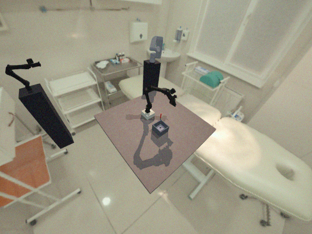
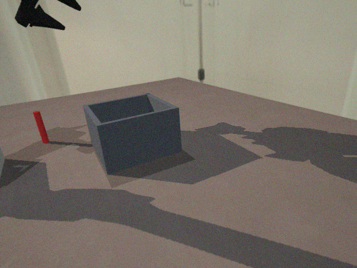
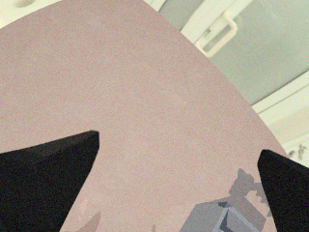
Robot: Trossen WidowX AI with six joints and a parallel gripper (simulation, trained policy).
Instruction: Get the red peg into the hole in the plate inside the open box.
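The red peg lies 140 mm behind my gripper tip, 110 mm to the right of it and 240 mm below it. Also, from my gripper tip: blue box: 40 mm ahead, 270 mm to the right, 250 mm below; pale plate: 40 mm ahead, 270 mm to the right, 230 mm below.
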